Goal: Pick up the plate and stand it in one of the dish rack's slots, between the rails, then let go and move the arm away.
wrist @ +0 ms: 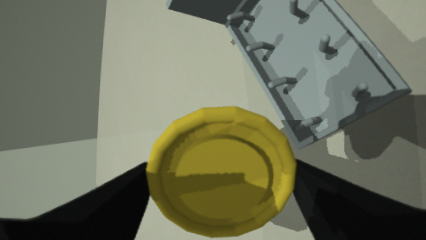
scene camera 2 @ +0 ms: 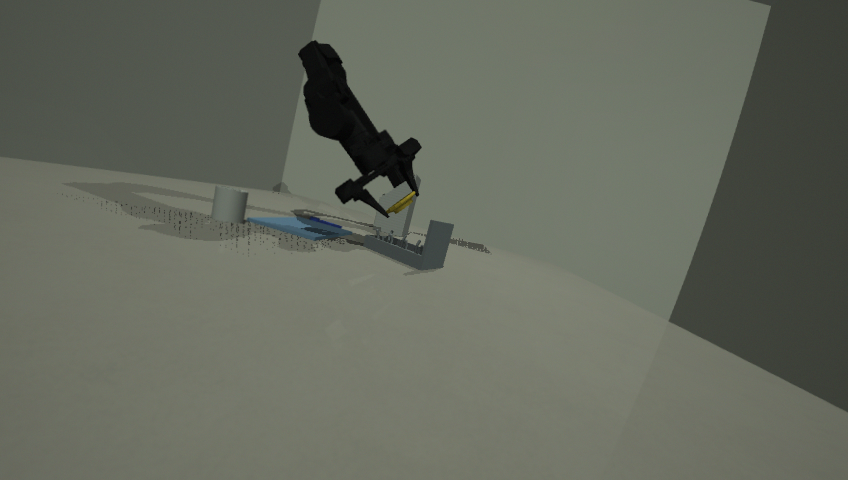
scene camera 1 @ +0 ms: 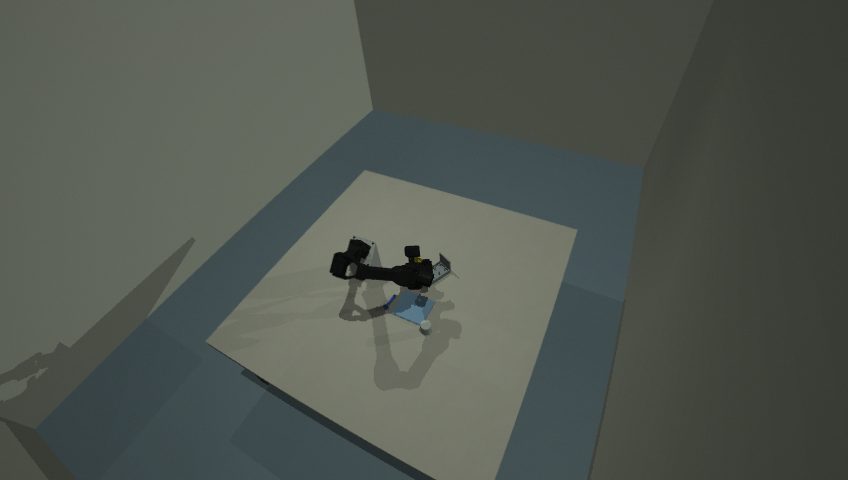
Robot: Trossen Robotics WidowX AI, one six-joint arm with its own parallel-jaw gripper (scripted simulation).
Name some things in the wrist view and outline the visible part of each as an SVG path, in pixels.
My gripper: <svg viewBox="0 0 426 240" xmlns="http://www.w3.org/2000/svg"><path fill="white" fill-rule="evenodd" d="M148 161L142 162L83 196L81 195L71 202L68 201L42 215L28 219L0 218L0 240L134 240L146 212L150 196L146 175ZM296 159L293 194L315 240L426 240L426 209L423 210L403 204L397 200L394 201L389 197L371 192L364 187L359 187L352 184L352 182Z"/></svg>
A yellow plate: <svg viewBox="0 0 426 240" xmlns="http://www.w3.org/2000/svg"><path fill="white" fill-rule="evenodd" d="M237 106L198 109L173 121L153 143L146 168L150 196L166 219L174 222L187 232L209 238L238 237L257 230L282 211L294 190L297 161L287 137L267 117Z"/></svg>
A grey dish rack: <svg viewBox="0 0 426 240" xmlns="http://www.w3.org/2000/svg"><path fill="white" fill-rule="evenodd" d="M166 3L167 9L186 15L190 14L226 26L265 91L297 150L318 142L412 91L389 60L355 23L354 19L339 5L337 0L168 0Z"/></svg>
